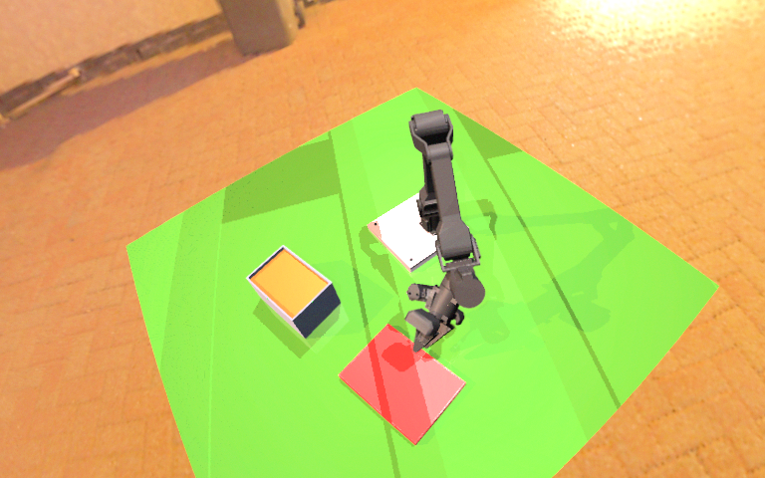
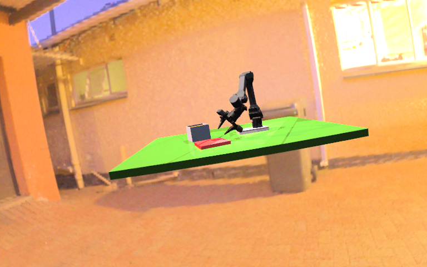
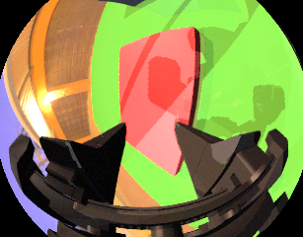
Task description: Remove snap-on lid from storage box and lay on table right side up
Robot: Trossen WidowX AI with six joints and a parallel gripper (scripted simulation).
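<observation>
My gripper tip is 70 mm short of the red lid, 10 mm to the right of it and 50 mm above it. Also, from my gripper tip: storage box (140 mm ahead, 330 mm to the right, 10 mm below).
</observation>
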